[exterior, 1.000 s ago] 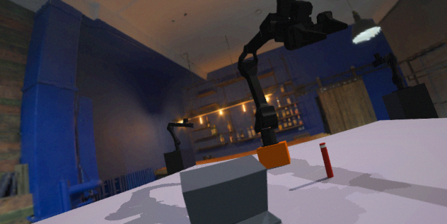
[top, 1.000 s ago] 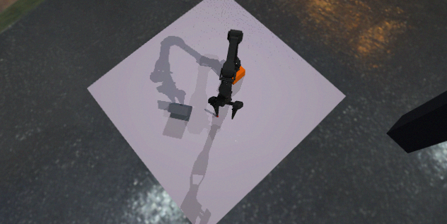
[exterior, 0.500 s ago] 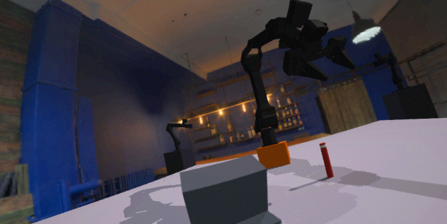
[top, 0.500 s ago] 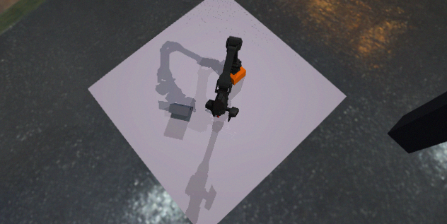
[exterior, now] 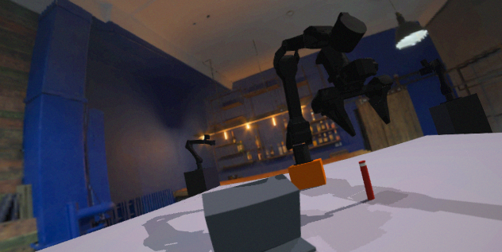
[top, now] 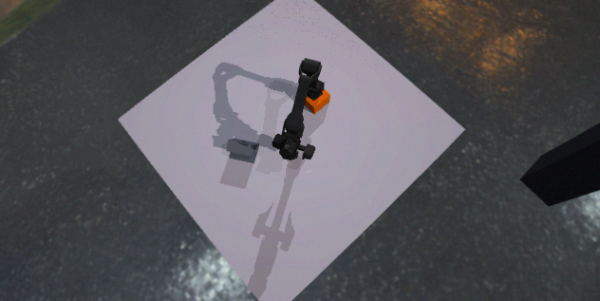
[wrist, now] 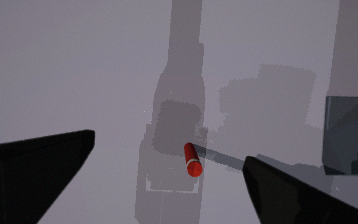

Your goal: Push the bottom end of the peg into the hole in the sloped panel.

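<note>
My gripper tip is 80 mm above the red peg, 40 mm to the left of it and 10 mm past it. From my gripper tip the other things lie so: grey sloped panel block 230 mm to the right, 140 mm ahead, 90 mm below.
</note>
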